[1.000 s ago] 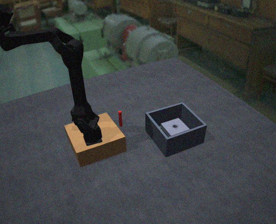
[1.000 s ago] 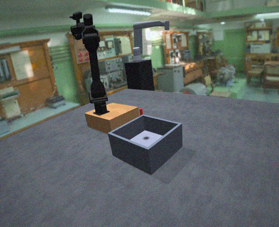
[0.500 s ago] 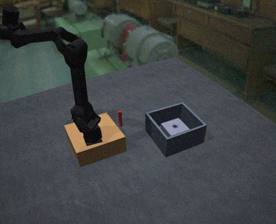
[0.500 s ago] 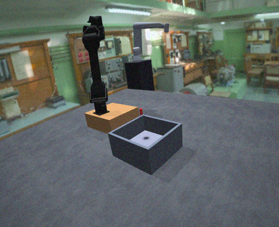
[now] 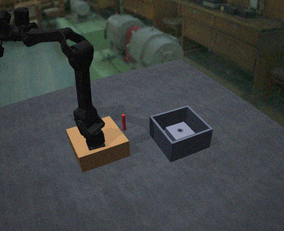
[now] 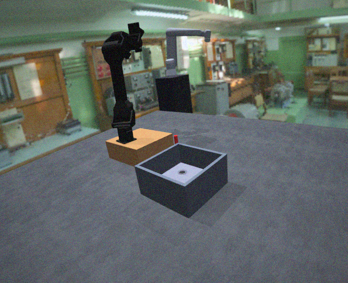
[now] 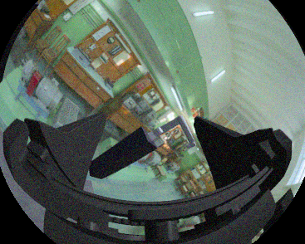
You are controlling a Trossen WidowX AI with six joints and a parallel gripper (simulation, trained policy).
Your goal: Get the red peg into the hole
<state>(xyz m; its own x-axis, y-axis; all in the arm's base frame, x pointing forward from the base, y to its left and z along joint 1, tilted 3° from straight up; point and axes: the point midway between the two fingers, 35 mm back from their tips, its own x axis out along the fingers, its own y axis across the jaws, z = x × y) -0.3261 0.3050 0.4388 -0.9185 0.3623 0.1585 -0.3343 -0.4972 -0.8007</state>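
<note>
My gripper tip is now 52 cm short of the red peg, 46 cm above it and 21 cm to the left of it. Round my gripper tip: pale plate: 70 cm ahead, 46 cm below, 38 cm to the right; then dark grey box: 70 cm ahead, 48 cm below, 38 cm to the right.
</note>
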